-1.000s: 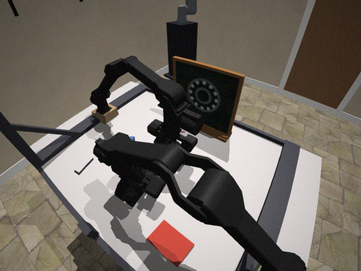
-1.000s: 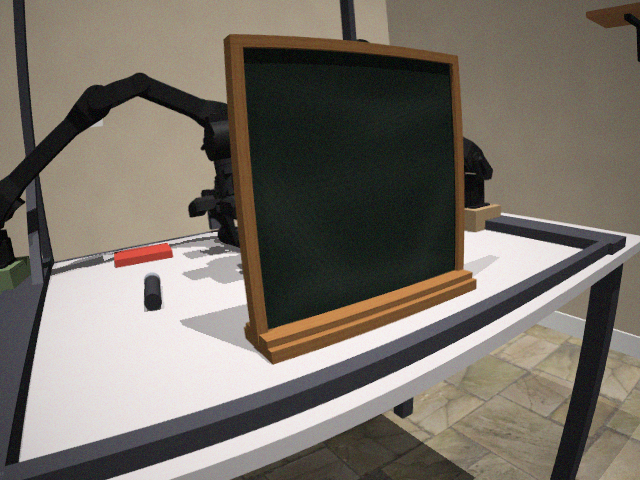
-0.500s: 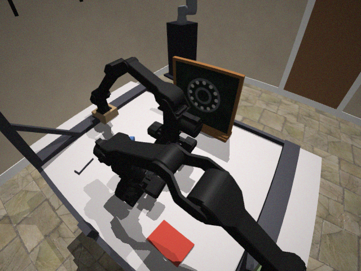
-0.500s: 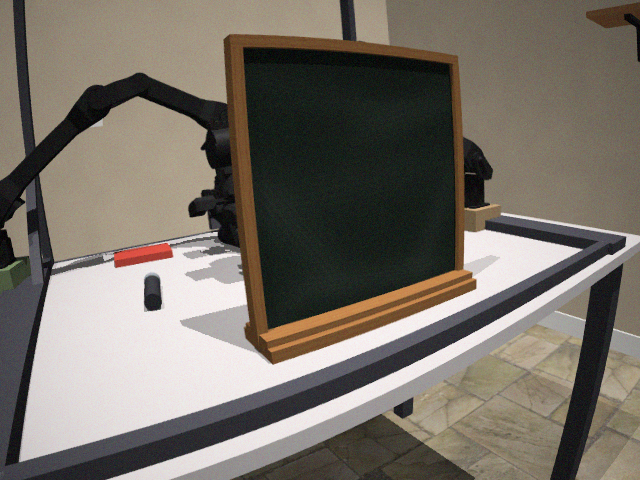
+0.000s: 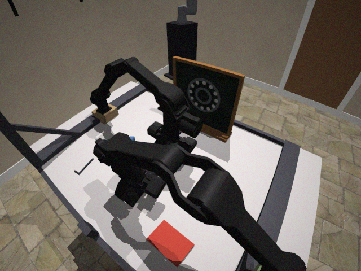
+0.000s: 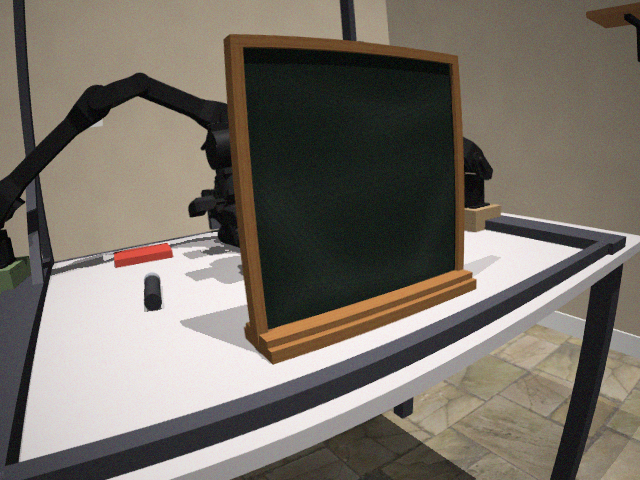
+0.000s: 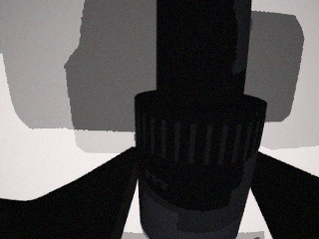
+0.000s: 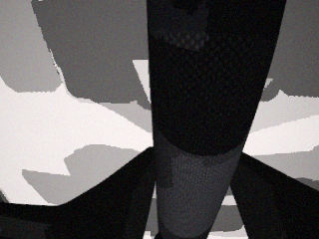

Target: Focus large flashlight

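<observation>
Right now the flashlight head is 30 mm below my left hand and 10 mm ahead of it. From my left hand the other things lie so: small flashlight: 220 mm to the right, 50 mm below, 20 mm ahead; red block: 260 mm to the right, 220 mm behind, 50 mm below; pink chalk stick: 110 mm ahead, 90 mm to the left, 50 mm below.
</observation>
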